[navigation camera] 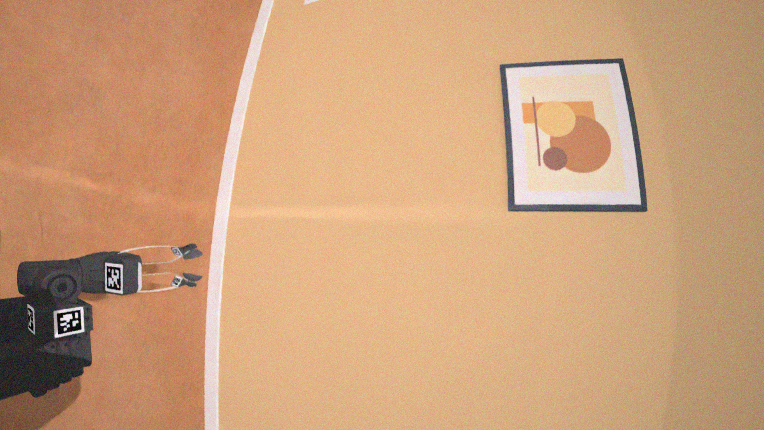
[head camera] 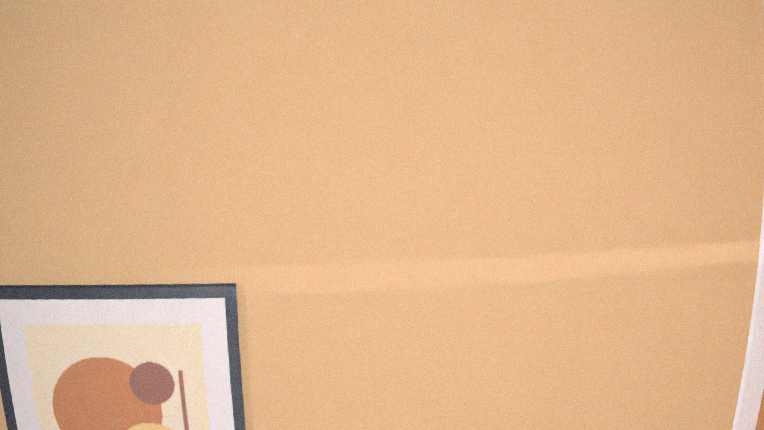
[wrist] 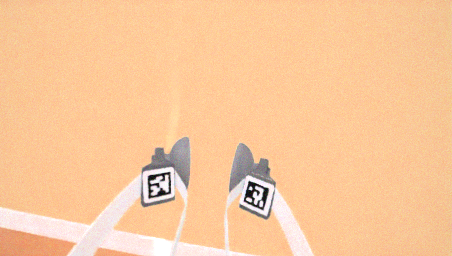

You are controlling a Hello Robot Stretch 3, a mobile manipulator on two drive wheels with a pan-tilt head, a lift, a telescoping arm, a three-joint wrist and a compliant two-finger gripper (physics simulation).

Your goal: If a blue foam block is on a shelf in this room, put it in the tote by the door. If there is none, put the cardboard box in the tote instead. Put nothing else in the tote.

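Places are measured from the robot's base along level axes (x right, y ahead, z up), in millimetres.
Where they show: gripper, fingertip midpoint: (navigation camera: pixel 200 264).
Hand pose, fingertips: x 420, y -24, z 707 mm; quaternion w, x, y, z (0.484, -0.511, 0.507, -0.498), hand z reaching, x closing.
After its pixels a point has its place.
My gripper (navigation camera: pixel 193 266) {z 708, x 420, y -24 mm} (wrist: pixel 212 157) {z 708, x 420, y -24 mm} is open, with a gap between its two fingertips and no object held there. In the navigation camera view it is at the lower left, over the orange floor and close to the white skirting strip. In the wrist view it points towards the tan wall. A blue foam block, a shelf, the cardboard box, the tote and the door do not show in these views.
A tan wall (head camera: pixel 427 160) {z 988, x 1006, y -77 mm} (navigation camera: pixel 374 320) {z 877, x 987, y -263 mm} (wrist: pixel 325 75) stands in front of the gripper. A dark-framed picture (head camera: pixel 101 395) {z 1570, x 1025, y 319 mm} (navigation camera: pixel 582 144) {z 1571, x 1028, y 345 mm} hangs on it. A white skirting strip (navigation camera: pixel 212 320) {z 49, x 959, y -403 mm} (wrist: pixel 45 227) runs between the wall and the orange floor (navigation camera: pixel 133 106) {z 0, x 551, y 513 mm} (wrist: pixel 25 244).
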